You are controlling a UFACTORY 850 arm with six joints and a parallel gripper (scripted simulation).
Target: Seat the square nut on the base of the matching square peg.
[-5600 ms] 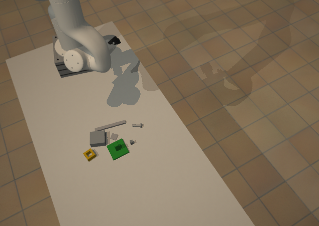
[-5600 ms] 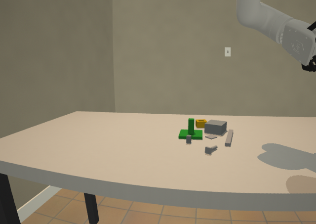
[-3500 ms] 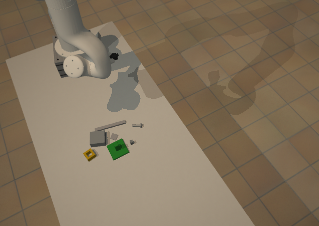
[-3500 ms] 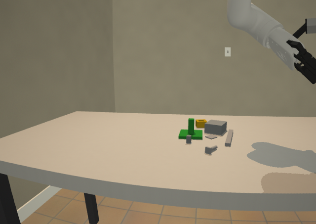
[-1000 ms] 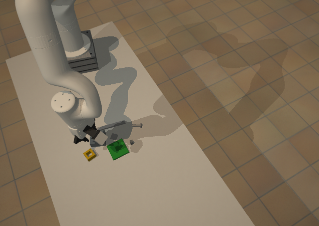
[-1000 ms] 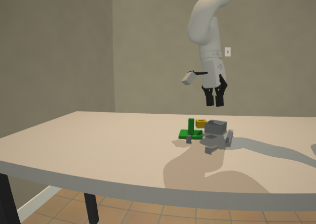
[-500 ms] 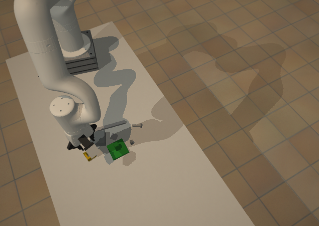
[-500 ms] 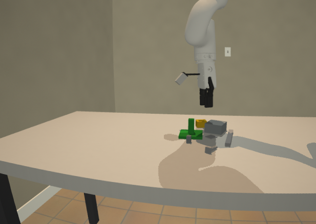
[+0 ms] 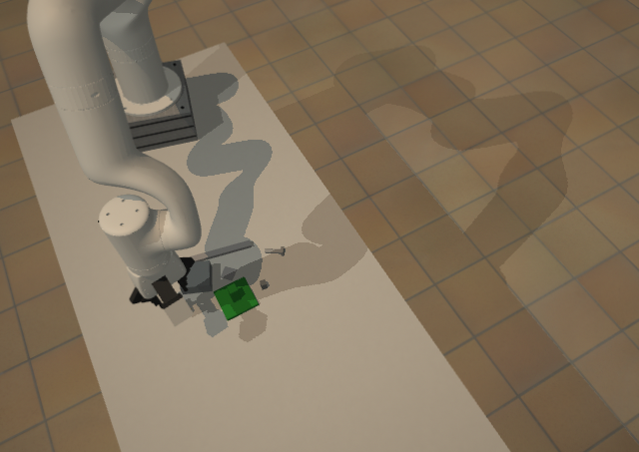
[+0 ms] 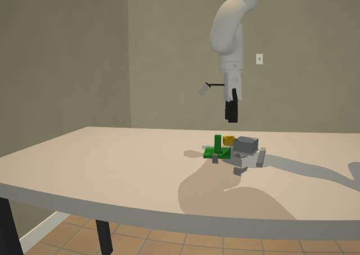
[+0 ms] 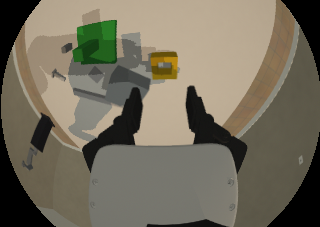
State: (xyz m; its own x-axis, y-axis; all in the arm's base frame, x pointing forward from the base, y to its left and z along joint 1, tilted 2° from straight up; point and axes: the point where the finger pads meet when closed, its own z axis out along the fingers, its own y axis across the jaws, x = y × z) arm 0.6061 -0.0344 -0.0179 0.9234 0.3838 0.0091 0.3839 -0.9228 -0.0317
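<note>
The flat tile is 6 cm behind my hand, 13 cm to the left of it and 10 cm below it. From my hand the other things lie so: cube: 20 cm to the left, 9 cm below; then grey bar: 12 cm behind, 12 cm to the left, 10 cm below; then grey block: 6 cm behind, 5 cm to the left, 8 cm below.
</note>
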